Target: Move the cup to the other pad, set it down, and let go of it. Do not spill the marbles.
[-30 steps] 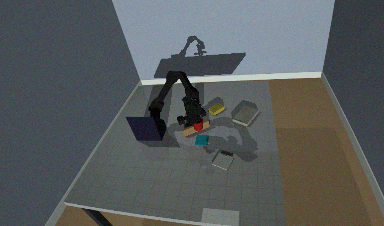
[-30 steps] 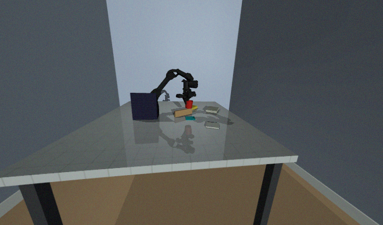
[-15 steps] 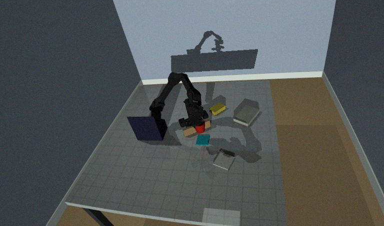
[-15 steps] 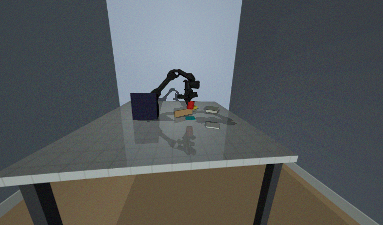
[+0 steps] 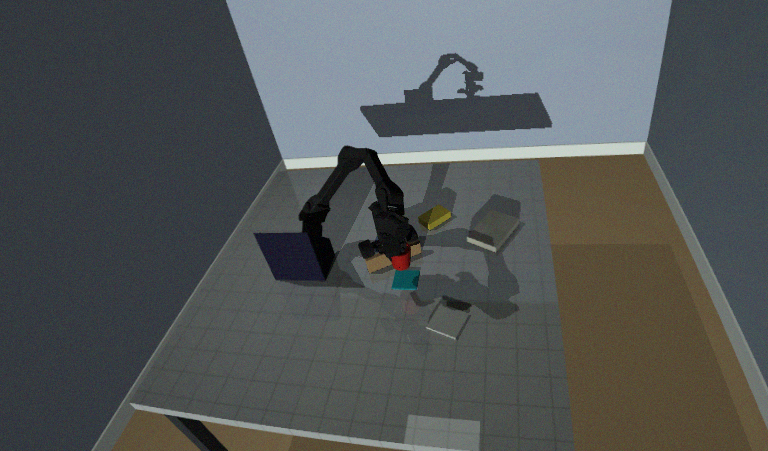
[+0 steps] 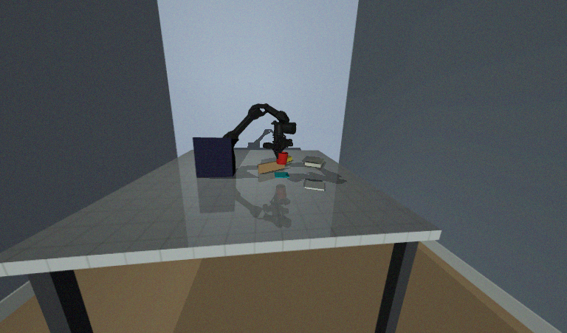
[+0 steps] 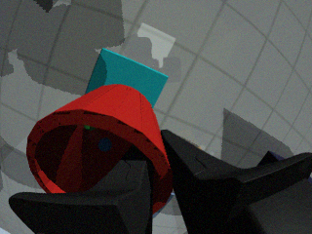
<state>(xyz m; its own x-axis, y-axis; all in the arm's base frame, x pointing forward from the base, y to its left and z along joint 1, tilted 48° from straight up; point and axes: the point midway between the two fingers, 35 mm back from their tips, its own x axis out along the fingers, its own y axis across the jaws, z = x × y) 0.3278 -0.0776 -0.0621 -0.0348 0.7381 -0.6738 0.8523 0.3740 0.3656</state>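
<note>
The blue marble lies 30 mm ahead of my gripper tip, 40 mm to the left of it and 20 mm below it. The rest, counted from my gripper tip: green marble 40 mm ahead, 20 mm to the left, 30 mm below; red cup 30 mm ahead, 10 mm to the left; teal pad 30 mm ahead, 20 mm to the left, 120 mm below.
</note>
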